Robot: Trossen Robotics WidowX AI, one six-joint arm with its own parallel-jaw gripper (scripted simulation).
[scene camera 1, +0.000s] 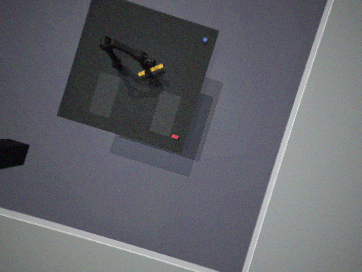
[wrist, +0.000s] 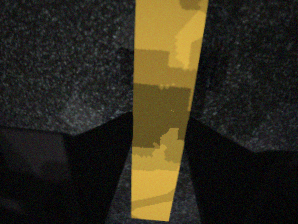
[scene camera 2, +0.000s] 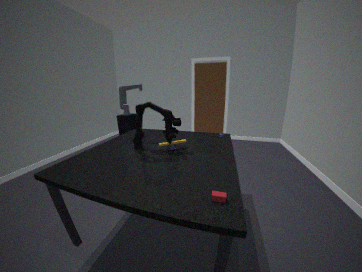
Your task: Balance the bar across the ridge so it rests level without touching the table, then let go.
In view: the gripper (wrist: 159, 120) and a yellow bar (wrist: 167, 48).
